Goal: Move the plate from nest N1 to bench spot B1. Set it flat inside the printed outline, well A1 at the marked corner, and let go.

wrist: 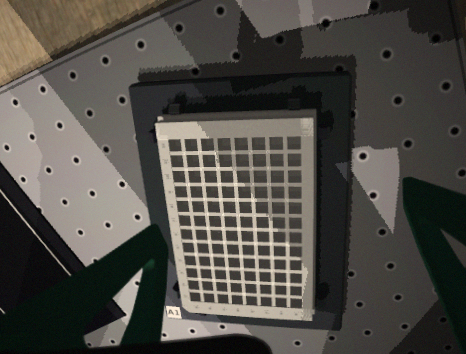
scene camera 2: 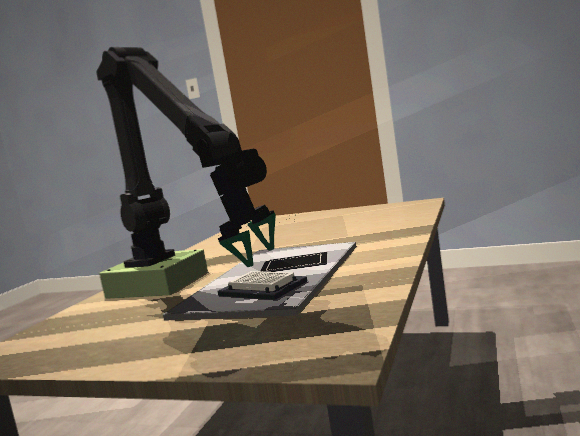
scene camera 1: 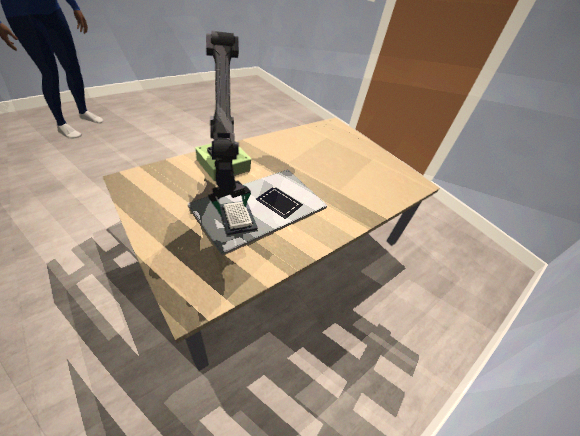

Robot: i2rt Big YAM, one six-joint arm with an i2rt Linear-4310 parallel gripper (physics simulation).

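Places are measured from the arm's base along level axes (x left, y ahead, z down), in metres.
Where they show: gripper, fingertip midpoint: (wrist: 277, 215) (scene camera 2: 261, 257) (scene camera 1: 233, 210); arm's base, origin of the base link: (scene camera 2: 150, 260).
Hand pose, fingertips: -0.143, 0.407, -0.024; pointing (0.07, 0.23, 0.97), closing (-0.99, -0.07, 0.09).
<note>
Things, the pixels of their top centre, and the offset from my fingertips, as dx, dy, dz. "spot": a spot on its surface instead. Level surfaces: height alone.
- cream well plate, middle of its top: (wrist: 238, 229) (scene camera 2: 260, 277) (scene camera 1: 237, 213) +0.035, -0.028, +0.053
- dark nest N1, middle of its top: (wrist: 240, 225) (scene camera 2: 261, 279) (scene camera 1: 237, 214) +0.035, -0.028, +0.058
- A1 label, surface spot: (wrist: 173, 312) spot: +0.106, -0.089, +0.068
- Bench spot B1, surface spot: (wrist: 25, 255) (scene camera 2: 292, 264) (scene camera 1: 275, 203) spot: +0.218, -0.028, +0.078
- wooden table, its level: dz +0.092
The cream well plate (scene camera 1: 237, 215) (scene camera 2: 262, 281) (wrist: 240, 220) sits in the dark nest N1 (scene camera 1: 243, 231) (scene camera 2: 300, 282) (wrist: 334, 200). An A1 label (wrist: 173, 312) is at the nest's lower left corner in the wrist view. My gripper (scene camera 1: 233, 207) (scene camera 2: 261, 257) (wrist: 277, 215) is open and empty, its green fingertips above the plate's level. In the wrist view one fingertip overlaps the nest's left edge and the other is right of the nest. Bench spot B1 (scene camera 1: 279, 202) (scene camera 2: 295, 262) (wrist: 25, 255) is a black rectangle with a dashed white outline; its marked corner cannot be made out.
The nest and the spot share a grey perforated board (scene camera 1: 312, 196) (scene camera 2: 192, 306) (wrist: 50, 150) on the wooden table (scene camera 1: 360, 165) (scene camera 2: 300, 360) (wrist: 100, 20). The arm stands on a green base block (scene camera 1: 241, 166) (scene camera 2: 135, 282) behind the board. A person stands beyond the table.
</note>
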